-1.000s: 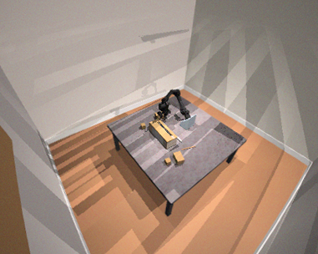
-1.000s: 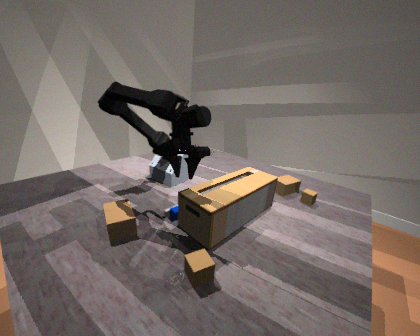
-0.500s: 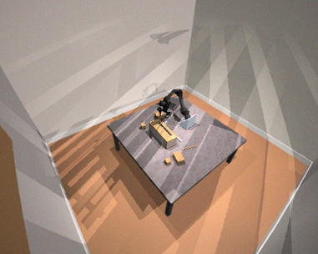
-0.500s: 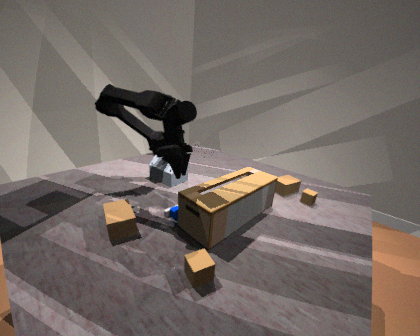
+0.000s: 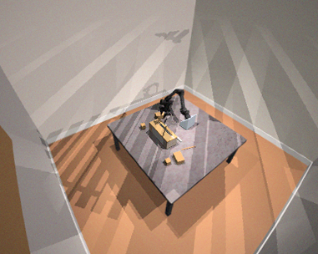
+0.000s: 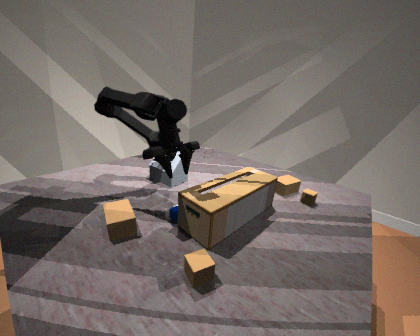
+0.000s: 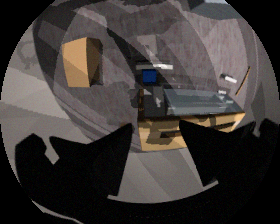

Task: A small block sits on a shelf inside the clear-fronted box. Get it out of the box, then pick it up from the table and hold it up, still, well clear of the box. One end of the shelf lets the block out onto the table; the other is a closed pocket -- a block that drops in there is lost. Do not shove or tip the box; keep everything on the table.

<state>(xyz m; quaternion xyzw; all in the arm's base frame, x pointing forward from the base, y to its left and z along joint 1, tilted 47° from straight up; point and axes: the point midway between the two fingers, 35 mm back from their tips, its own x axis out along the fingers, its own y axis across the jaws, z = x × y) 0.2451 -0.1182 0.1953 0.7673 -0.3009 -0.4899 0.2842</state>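
Now: gripper tip 1 cm past the blue block and 15 cm above it.
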